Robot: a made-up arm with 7 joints.
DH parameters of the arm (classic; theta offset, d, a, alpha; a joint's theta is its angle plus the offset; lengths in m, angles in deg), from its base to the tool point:
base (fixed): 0 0.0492 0.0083 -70
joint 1: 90 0.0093 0.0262 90
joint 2: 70 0.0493 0.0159 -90
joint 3: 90 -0.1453 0.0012 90
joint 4: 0 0.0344 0.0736 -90
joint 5: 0 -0.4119 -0.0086 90
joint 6: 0 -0.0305 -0.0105 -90
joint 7: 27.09 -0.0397 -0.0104 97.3
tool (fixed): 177.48 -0.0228 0 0
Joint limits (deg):
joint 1: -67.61..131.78
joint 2: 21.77..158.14
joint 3: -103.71..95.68
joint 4: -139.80..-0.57
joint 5: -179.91..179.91
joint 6: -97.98..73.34
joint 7: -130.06..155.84
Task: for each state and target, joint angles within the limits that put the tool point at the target. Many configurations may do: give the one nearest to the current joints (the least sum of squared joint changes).
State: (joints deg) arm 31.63 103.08 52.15 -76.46 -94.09 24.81 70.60
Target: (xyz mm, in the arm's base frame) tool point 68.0 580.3 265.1
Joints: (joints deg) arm 24.45 95.52 81.72 -35.51 -100.69 35.55 61.72
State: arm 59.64 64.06 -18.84 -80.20 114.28 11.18 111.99
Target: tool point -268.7 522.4 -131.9
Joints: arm 92.46 83.84 -17.67 -52.33 113.79 8.43 115.82
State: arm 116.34 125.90 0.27 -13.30 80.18 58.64 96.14
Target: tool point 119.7 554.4 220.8
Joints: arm 113.40 121.29 2.39 -0.57 80.07 73.34 108.15
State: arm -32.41 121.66 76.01 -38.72 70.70 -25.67 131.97
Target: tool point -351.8 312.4 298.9
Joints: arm -62.63 118.67 95.68 -57.44 69.66 -34.05 127.19
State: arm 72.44 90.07 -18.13 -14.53 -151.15 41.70 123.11
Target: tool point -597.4 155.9 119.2
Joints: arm 94.08 29.40 -13.98 -5.32 -151.54 41.62 124.36
